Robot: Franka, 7 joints.
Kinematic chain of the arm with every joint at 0, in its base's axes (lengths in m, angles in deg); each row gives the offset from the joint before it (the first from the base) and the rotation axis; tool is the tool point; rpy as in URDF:
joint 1: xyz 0 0 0.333 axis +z
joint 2: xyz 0 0 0 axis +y
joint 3: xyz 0 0 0.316 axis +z
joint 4: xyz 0.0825 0 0 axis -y
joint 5: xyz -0.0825 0 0.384 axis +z
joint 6: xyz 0 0 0 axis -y
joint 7: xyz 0.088 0 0 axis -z
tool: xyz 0 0 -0.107 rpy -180 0 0
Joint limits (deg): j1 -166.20..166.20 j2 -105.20..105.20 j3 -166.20..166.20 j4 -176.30..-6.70 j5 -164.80..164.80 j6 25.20..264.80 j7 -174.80..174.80
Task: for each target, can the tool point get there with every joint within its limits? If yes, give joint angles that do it. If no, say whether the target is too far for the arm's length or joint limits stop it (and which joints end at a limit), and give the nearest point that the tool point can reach.
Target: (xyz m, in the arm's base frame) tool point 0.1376 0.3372 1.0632
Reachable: yes | joints 38.61 -6.18 34.17 -53.95 -104.26 106.77 -21.49
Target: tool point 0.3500 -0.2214 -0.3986
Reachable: no: joint limits stop it (at a limit: joint 2) | nearest point 0.3400 -0.2151 -0.3473 | short by 0.053 m
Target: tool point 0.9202 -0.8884 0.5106
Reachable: no: too far | nearest point 0.6113 -0.5902 0.4510 | short by 0.433 m
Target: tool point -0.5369 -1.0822 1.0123
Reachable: no: too far | nearest point -0.3323 -0.6699 0.7535 | short by 0.528 m
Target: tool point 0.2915 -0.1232 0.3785
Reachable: yes | joints 37.34 -83.00 -65.25 -162.05 -53.58 110.06 -13.75
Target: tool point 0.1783 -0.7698 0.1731
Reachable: yes | joints -58.03 81.41 -58.94 -43.03 -96.95 186.51 59.92
